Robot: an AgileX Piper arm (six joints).
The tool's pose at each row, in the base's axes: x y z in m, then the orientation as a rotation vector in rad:
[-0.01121 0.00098 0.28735 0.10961 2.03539 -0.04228]
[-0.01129 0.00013 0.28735 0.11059 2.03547 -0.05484]
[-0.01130 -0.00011 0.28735 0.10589 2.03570 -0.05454]
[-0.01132 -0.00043 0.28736 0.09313 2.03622 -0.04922]
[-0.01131 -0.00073 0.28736 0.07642 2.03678 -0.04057]
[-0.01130 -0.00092 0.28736 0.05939 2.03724 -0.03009]
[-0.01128 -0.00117 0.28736 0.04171 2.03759 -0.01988]
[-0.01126 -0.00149 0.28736 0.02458 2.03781 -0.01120]
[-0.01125 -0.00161 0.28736 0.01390 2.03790 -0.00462]
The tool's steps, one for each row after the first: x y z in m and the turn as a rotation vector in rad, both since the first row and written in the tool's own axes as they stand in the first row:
[-0.00001 -0.00085 0.00000 0.00936 -0.00019 -0.00481]
[-0.00002 -0.00109 0.00001 0.00709 -0.00016 -0.00803]
[-0.00004 -0.00141 0.00001 -0.00229 -0.00005 -0.01478]
[-0.00007 -0.00171 0.00004 -0.01577 0.00009 -0.02289]
[-0.00008 -0.00190 0.00006 -0.03069 0.00028 -0.03042]
[-0.00011 -0.00215 0.00010 -0.04570 0.00045 -0.03853]
[-0.00013 -0.00246 0.00014 -0.05939 0.00055 -0.04691]
[-0.00014 -0.00258 0.00016 -0.06875 0.00066 -0.05163]

